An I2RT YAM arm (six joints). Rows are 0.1 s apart.
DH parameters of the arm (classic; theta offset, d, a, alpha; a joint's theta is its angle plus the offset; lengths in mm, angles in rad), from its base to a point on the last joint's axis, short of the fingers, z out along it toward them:
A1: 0 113.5 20 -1.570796
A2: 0 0 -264 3.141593
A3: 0.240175 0 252.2 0
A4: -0.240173 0 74 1.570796
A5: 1.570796 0 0 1.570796
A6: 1.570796 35.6 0 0
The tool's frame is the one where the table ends.
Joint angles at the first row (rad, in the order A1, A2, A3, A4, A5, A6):
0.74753 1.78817 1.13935 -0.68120 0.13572 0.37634
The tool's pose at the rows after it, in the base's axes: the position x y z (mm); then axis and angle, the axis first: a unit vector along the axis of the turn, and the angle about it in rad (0 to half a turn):
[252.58 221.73 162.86 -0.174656 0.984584 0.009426 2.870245]
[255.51 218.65 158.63 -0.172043 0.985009 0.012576 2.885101]
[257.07 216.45 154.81 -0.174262 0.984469 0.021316 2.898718]
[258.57 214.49 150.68 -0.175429 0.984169 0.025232 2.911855]
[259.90 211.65 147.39 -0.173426 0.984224 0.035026 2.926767]
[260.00 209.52 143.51 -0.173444 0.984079 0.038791 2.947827]
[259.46 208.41 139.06 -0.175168 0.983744 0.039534 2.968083]
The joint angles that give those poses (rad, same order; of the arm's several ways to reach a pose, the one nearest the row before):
0.73382 1.79690 1.14133 -0.67385 0.12661 0.36732
0.71954 1.80691 1.13680 -0.66759 0.11095 0.36070
0.70895 1.81277 1.12810 -0.65486 0.08628 0.34853
0.69998 1.82153 1.12207 -0.64686 0.07077 0.33920
0.68815 1.82541 1.11303 -0.63684 0.04444 0.33437
0.68109 1.83270 1.10680 -0.63784 0.02622 0.32945
0.67824 1.84261 1.10146 -0.63954 0.01427 0.32445

